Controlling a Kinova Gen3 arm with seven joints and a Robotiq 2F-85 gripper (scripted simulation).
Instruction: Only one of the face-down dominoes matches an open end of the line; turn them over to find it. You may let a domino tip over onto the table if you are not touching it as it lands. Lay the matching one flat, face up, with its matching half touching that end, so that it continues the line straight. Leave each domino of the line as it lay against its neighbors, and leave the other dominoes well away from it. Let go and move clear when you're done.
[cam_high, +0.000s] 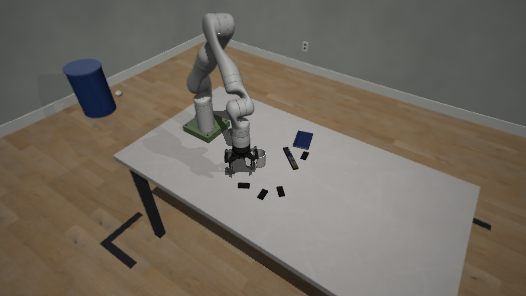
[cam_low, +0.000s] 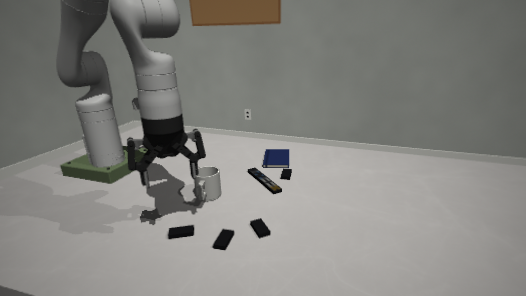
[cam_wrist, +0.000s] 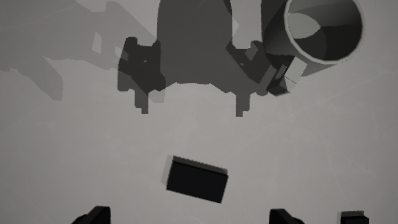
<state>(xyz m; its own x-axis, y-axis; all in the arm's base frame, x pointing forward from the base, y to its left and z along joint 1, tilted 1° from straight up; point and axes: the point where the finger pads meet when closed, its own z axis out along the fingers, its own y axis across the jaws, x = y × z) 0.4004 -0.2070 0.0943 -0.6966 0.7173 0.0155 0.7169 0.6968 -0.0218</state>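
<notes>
Now: hand 1 cm short of the domino and 13 cm above it. Round my hand: blue book (8 cm ahead, 45 cm to the left, 13 cm below); white mug (2 cm behind, 17 cm to the left, 10 cm below).
</notes>
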